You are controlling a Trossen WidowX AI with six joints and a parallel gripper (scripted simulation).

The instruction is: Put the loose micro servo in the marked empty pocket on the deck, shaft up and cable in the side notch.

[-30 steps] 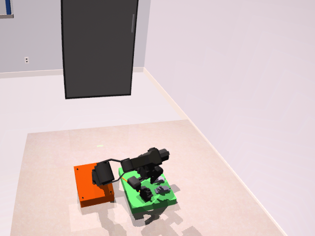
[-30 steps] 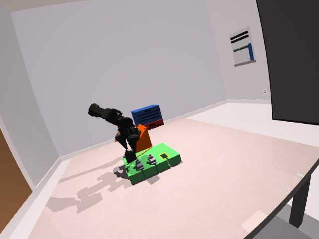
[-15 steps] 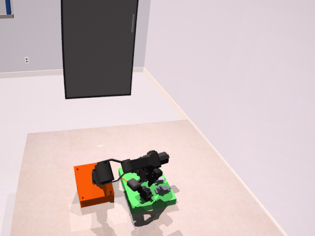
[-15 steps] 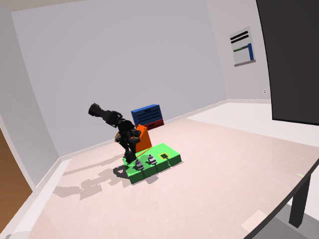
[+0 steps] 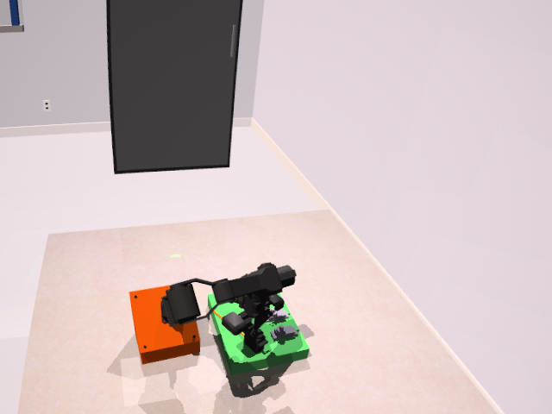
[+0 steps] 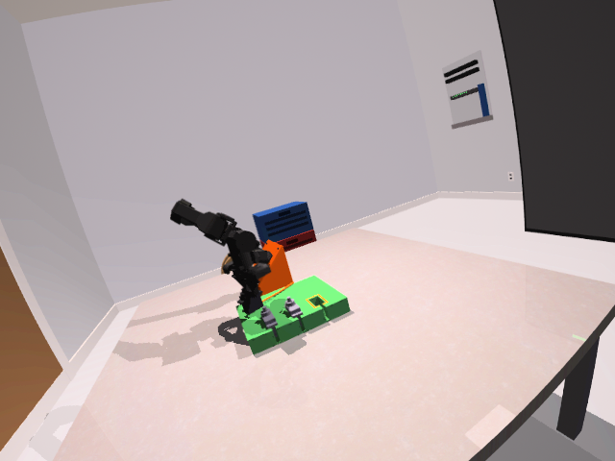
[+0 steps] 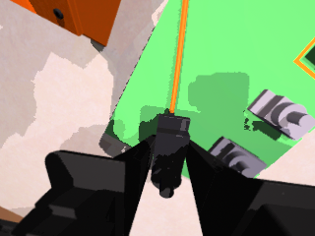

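Now: the green deck 8 cm to the left of my gripper tip and 7 cm below it.
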